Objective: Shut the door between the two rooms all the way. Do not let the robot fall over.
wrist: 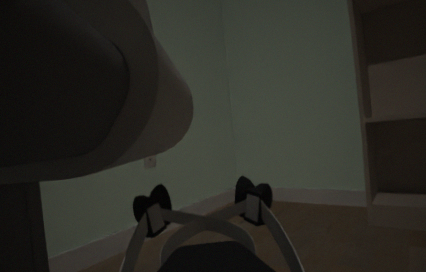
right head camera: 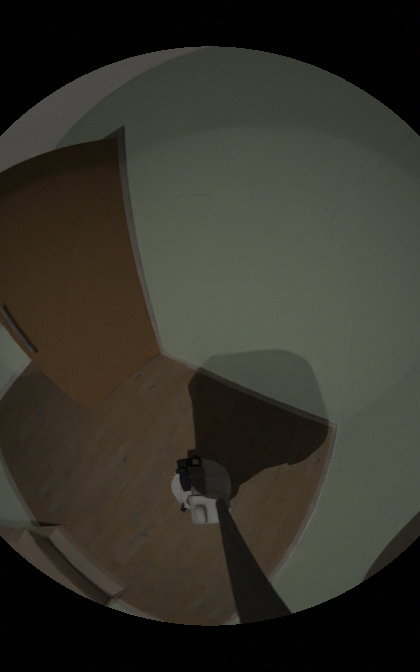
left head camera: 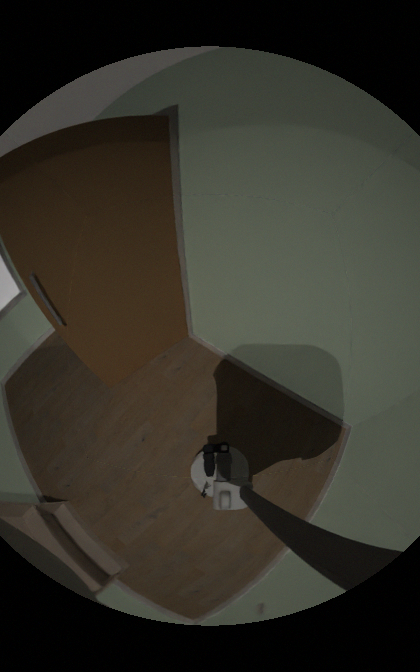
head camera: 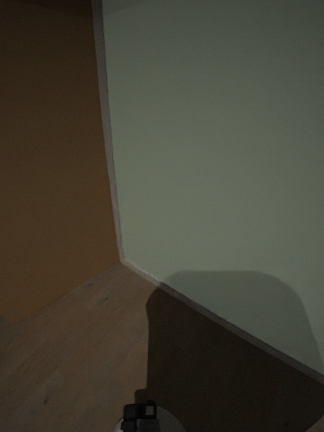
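The brown door stands at the left of the head views. Its right edge meets a pale trim strip beside the green wall, and its bottom edge runs out over the floor, at an angle to that wall. Its free edge stands out in the room, with floor and another wall showing beyond it. A long grey handle is near that free edge. My gripper is open, its two dark pads wide apart with nothing between them. It points away from the door, which does not show in the wrist view.
A green wall stands ahead, right of the door, with a dark shadow on it. An open shelf unit stands at the right in the wrist view. A large rounded grey part of my body fills the upper left there.
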